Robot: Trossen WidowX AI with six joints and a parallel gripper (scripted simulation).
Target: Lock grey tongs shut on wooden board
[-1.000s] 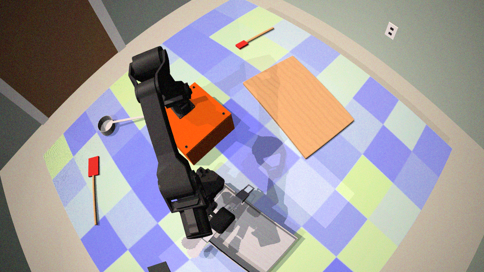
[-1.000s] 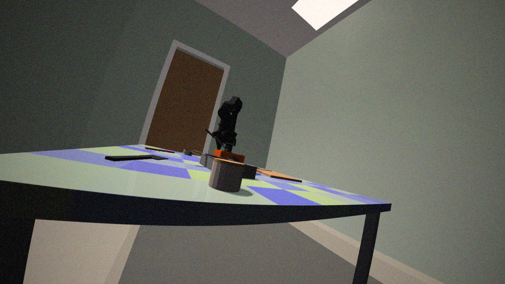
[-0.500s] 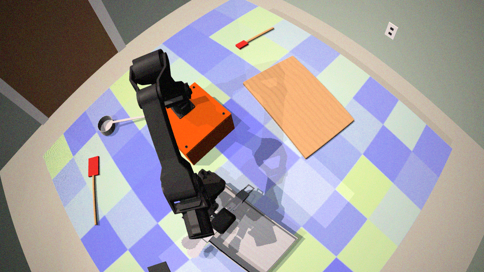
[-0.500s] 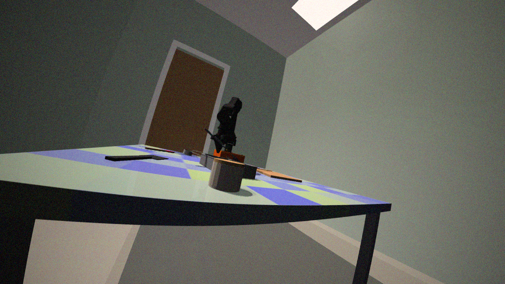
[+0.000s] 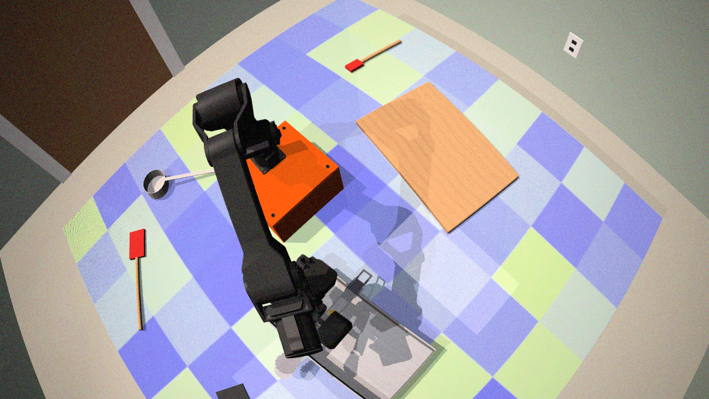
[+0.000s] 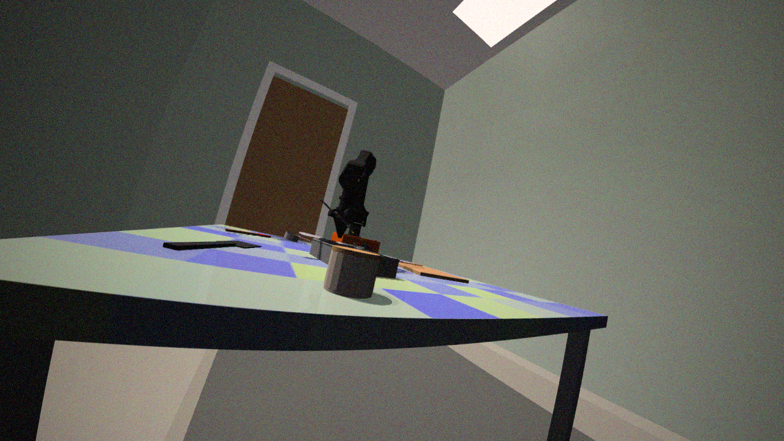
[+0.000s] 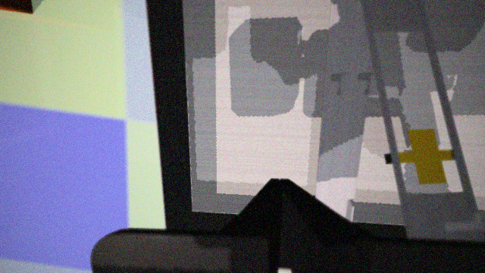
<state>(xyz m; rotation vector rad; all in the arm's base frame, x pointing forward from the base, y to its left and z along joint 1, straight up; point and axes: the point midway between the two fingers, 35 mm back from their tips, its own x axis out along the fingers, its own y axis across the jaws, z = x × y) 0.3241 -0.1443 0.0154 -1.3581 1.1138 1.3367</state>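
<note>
My gripper tip is 30 mm to the right of the yellow lock piece, 30 mm below it and 30 mm short of it. From my gripper tip the other things lie so: wooden board: 470 mm to the left, 120 mm behind, 70 mm below; roasting tin: 80 mm ahead, 50 mm below, 20 mm to the left; flat dark object: 310 mm to the right, 130 mm ahead, 80 mm below.
</note>
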